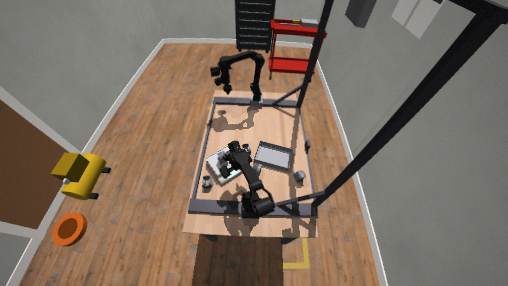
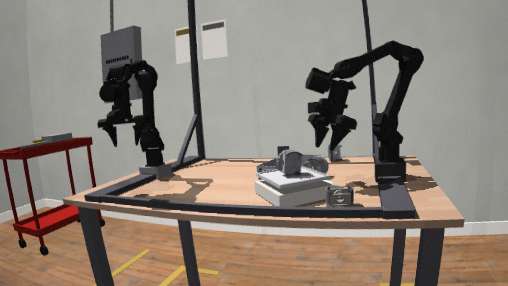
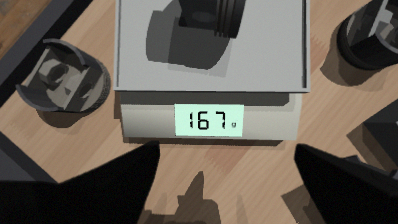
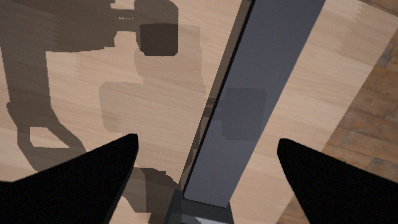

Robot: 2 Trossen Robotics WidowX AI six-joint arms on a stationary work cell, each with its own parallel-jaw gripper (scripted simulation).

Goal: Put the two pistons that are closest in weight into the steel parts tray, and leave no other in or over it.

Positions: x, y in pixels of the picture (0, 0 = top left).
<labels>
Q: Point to a white scale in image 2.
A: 297, 195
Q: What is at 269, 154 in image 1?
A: A steel parts tray.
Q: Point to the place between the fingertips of my left gripper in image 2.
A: At 323, 148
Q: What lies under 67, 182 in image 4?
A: My right gripper.
</labels>
